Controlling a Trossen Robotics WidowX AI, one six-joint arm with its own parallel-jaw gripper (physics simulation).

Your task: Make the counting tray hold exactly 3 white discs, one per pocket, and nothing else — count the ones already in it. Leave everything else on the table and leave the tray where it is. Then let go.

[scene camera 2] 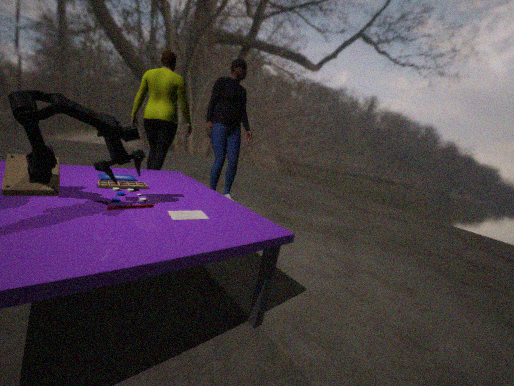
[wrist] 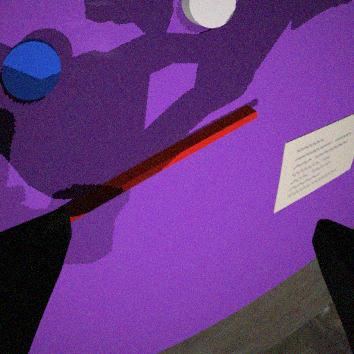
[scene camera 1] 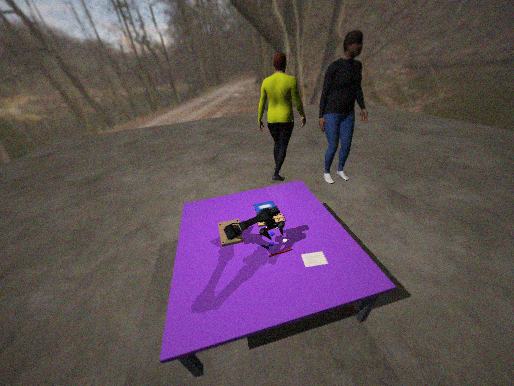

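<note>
The wooden counting tray stands at the back, partly hidden by the arm in scene camera 1; its pocket contents are too small to tell. My gripper is open and empty, above the table, in front of the tray in scene camera 1. A white disc lies on the table behind the red bar. More small pale discs lie near the tray's front. A blue disc lies left of the white one; another blue disc lies behind.
A thin red bar lies in front of the discs. A white note lies to the right. A blue flat item lies behind the tray. Two people stand beyond the purple table.
</note>
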